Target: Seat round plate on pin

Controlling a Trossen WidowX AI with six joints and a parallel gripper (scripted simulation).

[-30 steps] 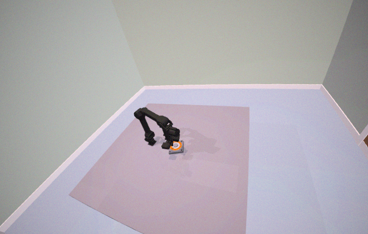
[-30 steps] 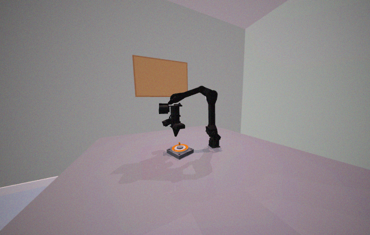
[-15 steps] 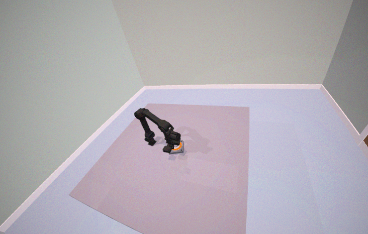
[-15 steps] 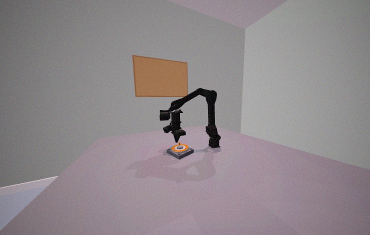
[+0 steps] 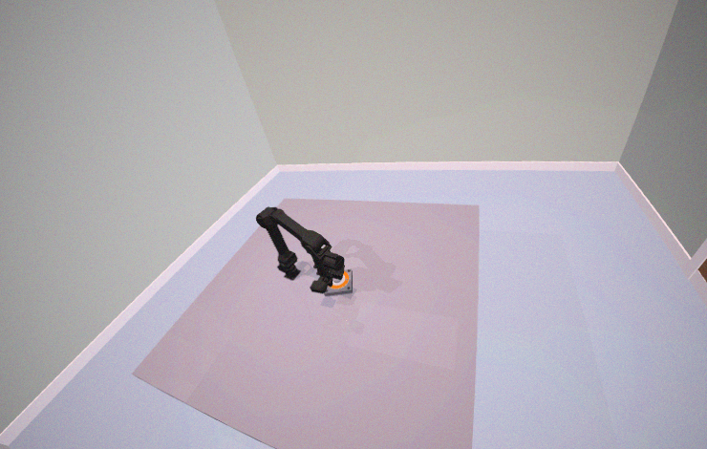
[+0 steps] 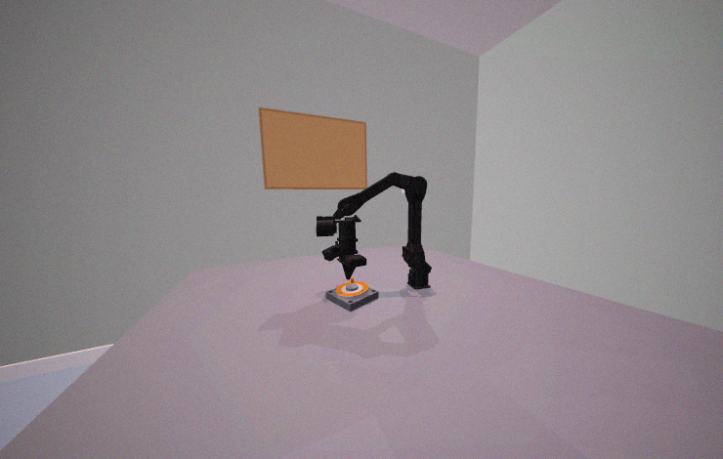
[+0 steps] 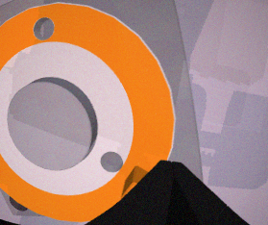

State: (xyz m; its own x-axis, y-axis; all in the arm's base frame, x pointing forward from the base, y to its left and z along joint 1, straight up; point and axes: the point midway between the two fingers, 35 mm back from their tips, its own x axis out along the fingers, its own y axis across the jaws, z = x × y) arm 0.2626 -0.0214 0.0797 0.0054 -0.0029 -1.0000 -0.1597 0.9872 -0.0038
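Now: the round plate 30 mm to the left of my gripper tip, 10 mm below it and 10 mm behind it. The rest, counted from my gripper tip: square grey base 50 mm to the left, 20 mm below.
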